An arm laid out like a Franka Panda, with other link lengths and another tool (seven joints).
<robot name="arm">
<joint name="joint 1" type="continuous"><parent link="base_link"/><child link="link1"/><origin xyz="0 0 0.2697" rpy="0 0 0"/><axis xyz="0 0 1"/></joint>
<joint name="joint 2" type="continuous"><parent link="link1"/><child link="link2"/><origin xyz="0 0 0" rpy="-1.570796 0 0"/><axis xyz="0 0 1"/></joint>
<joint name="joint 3" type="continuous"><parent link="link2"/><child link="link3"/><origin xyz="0 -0.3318 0" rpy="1.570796 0 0"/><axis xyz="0 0 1"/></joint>
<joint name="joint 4" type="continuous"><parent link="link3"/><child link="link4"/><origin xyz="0.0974 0 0" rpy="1.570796 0 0"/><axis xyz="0 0 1"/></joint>
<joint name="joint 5" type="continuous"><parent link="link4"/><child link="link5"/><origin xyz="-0.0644 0.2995 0" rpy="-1.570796 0 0"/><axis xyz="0 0 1"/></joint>
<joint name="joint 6" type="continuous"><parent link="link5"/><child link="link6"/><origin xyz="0 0 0" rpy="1.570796 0 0"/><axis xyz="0 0 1"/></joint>
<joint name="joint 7" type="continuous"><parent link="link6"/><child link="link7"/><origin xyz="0.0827 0 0" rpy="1.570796 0 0"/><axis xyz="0 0 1"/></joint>
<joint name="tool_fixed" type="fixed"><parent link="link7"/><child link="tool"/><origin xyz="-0.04 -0.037 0.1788" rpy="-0.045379 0 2.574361"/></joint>
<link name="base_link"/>
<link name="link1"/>
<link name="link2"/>
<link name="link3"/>
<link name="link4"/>
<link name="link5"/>
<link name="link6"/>
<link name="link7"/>
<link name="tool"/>
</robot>
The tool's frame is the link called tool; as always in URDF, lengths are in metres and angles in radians. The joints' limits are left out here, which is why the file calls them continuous.
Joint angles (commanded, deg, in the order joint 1, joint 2, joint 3, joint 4, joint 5, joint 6, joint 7), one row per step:
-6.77, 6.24, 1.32, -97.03, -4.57, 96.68, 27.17
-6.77, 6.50, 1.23, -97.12, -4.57, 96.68, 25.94
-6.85, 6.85, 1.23, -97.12, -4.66, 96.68, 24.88
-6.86, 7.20, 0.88, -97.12, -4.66, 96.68, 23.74
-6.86, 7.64, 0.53, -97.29, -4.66, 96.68, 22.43
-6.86, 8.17, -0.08, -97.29, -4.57, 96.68, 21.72
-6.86, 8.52, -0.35, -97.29, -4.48, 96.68, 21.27
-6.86, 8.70, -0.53, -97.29, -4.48, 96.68, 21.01
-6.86, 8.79, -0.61, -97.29, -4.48, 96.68, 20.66
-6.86, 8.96, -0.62, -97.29, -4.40, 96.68, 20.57
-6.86, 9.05, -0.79, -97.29, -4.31, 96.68, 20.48
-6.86, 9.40, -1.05, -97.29, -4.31, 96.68, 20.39
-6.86, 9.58, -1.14, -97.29, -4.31, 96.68, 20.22
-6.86, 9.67, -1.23, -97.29, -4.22, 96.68, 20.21
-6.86, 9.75, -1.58, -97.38, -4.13, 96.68, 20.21
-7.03, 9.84, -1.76, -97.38, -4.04, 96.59, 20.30
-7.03, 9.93, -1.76, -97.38, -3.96, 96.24, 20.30
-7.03, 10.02, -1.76, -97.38, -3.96, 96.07, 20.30
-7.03, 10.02, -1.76, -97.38, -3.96, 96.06, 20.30
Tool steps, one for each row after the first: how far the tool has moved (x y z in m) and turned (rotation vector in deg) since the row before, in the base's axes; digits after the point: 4 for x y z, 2 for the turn. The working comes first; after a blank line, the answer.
Tool pose at each row, in the base's axes (x y z in m, rotation vector in deg; the steps are taken from these numbers as rounded here):
0.4828, -0.0088, 0.3946, 0.78, -173.01, 1.70
0.4819, -0.0099, 0.3920, 2.50, -172.58, 1.52
0.4816, -0.0112, 0.3892, 4.00, -172.14, 1.47
0.4812, -0.0145, 0.3864, 5.16, -171.69, 1.30
0.4803, -0.0178, 0.3818, 6.59, -170.97, 1.04
0.4805, -0.0228, 0.3775, 6.70, -170.40, 0.75
0.4807, -0.0249, 0.3747, 6.94, -170.03, 0.51
0.4807, -0.0265, 0.3732, 7.05, -169.83, 0.45
0.4805, -0.0272, 0.3725, 7.45, -169.71, 0.39
0.4808, -0.0271, 0.3711, 7.54, -169.54, 0.22
0.4809, -0.0283, 0.3704, 7.39, -169.47, 0.07
0.4813, -0.0305, 0.3675, 7.14, -169.12, 0.00
0.4814, -0.0313, 0.3660, 7.25, -168.93, -0.05
0.4815, -0.0318, 0.3653, 7.10, -168.86, -0.20
0.4812, -0.0343, 0.3641, 6.56, -168.72, -0.33
0.4810, -0.0368, 0.3634, 5.87, -168.58, -0.49
0.4800, -0.0364, 0.3625, 5.80, -168.17, -0.72
0.4796, -0.0364, 0.3617, 5.78, -167.91, -0.78
0.4796, -0.0364, 0.3617, 5.78, -167.90, -0.78

-0.0009, -0.0011, -0.0026, 0.18, 0.43, 1.13
-0.0003, -0.0013, -0.0028, 0.09, 0.42, 0.99
-0.0004, -0.0033, -0.0028, 0.15, 0.43, 0.77
-0.0009, -0.0033, -0.0046, 0.22, 0.69, 0.95
0.0002, -0.0050, -0.0043, 0.18, 0.57, 0.07
0.0002, -0.0021, -0.0028, 0.16, 0.37, 0.16
0.0000, -0.0016, -0.0015, 0.04, 0.20, 0.07
-0.0002, -0.0007, -0.0007, 0.06, 0.11, 0.27
0.0003, 0.0001, -0.0014, 0.11, 0.17, 0.05
0.0001, -0.0012, -0.0007, 0.09, 0.08, -0.11
0.0004, -0.0022, -0.0029, 0.02, 0.36, -0.16
0.0001, -0.0008, -0.0015, 0.03, 0.19, 0.08
0.0001, -0.0005, -0.0007, 0.09, 0.08, -0.11
-0.0003, -0.0025, -0.0012, 0.05, 0.16, -0.37
-0.0002, -0.0025, -0.0007, 0.06, 0.17, -0.47
-0.0010, 0.0004, -0.0009, 0.14, 0.42, -0.05
-0.0004, 0.0000, -0.0008, 0.03, 0.26, -0.01
0.0000, 0.0000, 0.0000, 0.00, 0.01, 0.00

